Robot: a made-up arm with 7 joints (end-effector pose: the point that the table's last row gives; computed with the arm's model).
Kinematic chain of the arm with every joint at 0, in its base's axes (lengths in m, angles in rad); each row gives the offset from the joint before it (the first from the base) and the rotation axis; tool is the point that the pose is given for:
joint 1: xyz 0 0 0.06 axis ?
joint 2: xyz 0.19 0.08 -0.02 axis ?
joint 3: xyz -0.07 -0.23 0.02 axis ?
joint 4: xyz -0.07 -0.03 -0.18 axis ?
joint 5: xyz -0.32 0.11 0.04 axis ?
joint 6: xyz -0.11 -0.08 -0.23 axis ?
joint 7: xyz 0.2 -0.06 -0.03 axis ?
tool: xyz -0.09 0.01 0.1
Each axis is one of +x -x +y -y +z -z.
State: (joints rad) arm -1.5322 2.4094 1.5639 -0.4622 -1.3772 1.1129 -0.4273
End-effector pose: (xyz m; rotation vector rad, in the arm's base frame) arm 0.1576 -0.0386 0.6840 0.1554 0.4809 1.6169
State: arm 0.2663 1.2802 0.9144 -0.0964 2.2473 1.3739 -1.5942
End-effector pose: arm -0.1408 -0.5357 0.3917 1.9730 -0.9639 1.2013
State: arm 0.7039 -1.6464 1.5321 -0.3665 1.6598 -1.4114 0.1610
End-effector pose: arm -0.4380 0.5302 -0.5718 -2.5687 -0.9640 0.3791
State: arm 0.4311 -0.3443 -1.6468 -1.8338 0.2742 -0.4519 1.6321
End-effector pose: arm 0.0832 -0.2466 -0.5605 0.7434 -1.7217 0.6425
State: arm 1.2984 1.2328 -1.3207 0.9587 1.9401 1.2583 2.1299
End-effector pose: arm -0.2933 0.2514 -0.0890 0.5748 -1.2878 -1.7437
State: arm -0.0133 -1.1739 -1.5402 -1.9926 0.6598 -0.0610 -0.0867
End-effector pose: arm 0.1117 0.3448 -0.5444 -0.4280 -0.8932 -2.1067
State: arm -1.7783 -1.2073 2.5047 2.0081 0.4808 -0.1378 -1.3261
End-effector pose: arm -0.2850 -0.1236 -0.1872 -2.1615 1.0282 -0.2168
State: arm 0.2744 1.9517 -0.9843 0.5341 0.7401 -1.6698 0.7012
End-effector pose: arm -0.1389 -0.2656 -0.1025 0.6175 -1.6976 0.6358
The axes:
joint 1: +z
joint 2: -x
joint 3: +z
joint 4: +y
joint 5: -z
joint 6: -x
joint 7: +x

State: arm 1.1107 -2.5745 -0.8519 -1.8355 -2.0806 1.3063 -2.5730
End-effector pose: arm -0.2100 0.5105 0.1193 -2.4973 -1.1603 -0.9867
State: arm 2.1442 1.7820 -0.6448 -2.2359 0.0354 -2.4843 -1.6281
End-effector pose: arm -0.0227 0.3461 0.4734 -0.2531 1.2711 -1.3992
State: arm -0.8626 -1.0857 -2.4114 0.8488 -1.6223 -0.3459 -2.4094
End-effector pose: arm 0.5119 -0.2571 -0.0062 0.1867 0.7554 -1.1837
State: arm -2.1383 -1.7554 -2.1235 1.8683 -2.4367 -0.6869 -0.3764
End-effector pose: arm -0.1813 -0.2976 -0.1754 0.0140 2.4211 -0.1622
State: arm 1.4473 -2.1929 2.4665 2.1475 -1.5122 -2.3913 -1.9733
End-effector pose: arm -0.1373 0.1022 -0.2804 0.8431 0.2032 -2.3135
